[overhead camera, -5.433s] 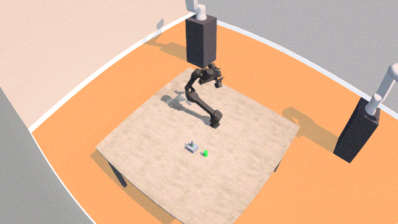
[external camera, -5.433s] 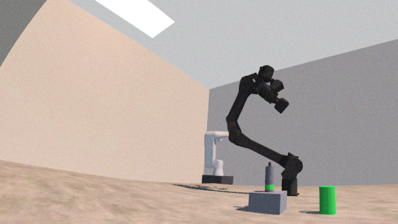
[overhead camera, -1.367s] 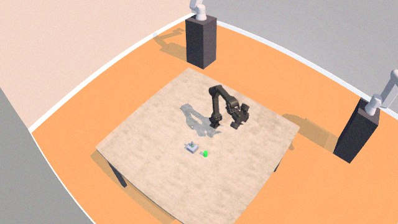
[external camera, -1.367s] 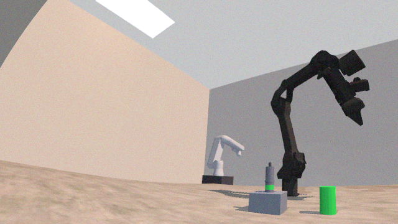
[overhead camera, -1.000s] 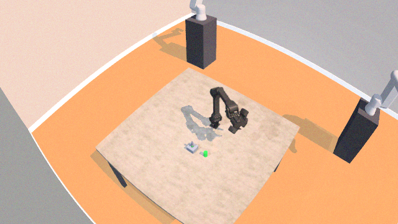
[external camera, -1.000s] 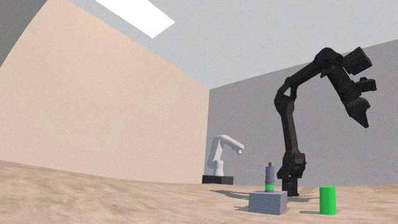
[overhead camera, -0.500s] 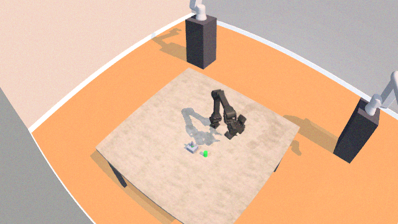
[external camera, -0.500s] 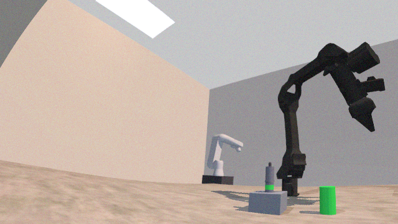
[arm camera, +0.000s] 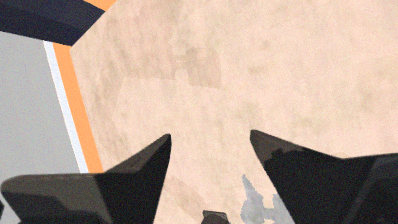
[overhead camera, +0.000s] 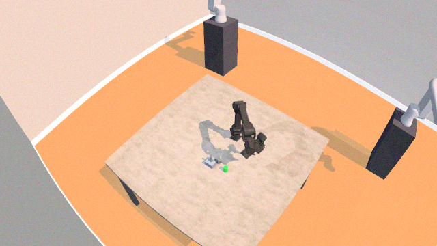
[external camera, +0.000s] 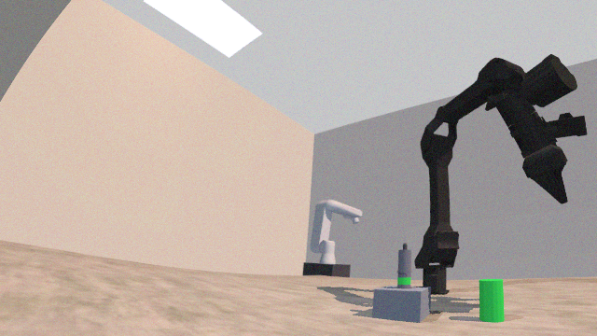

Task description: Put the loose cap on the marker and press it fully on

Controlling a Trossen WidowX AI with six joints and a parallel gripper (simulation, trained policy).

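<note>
Now: the green cap 160 mm ahead of my gripper tip, 150 mm below it and 140 mm to the right of it. Also, from my gripper tip: grey marker: 260 mm to the right, 170 mm ahead, 100 mm below; then grey holder block: 260 mm to the right, 170 mm ahead, 160 mm below.
</note>
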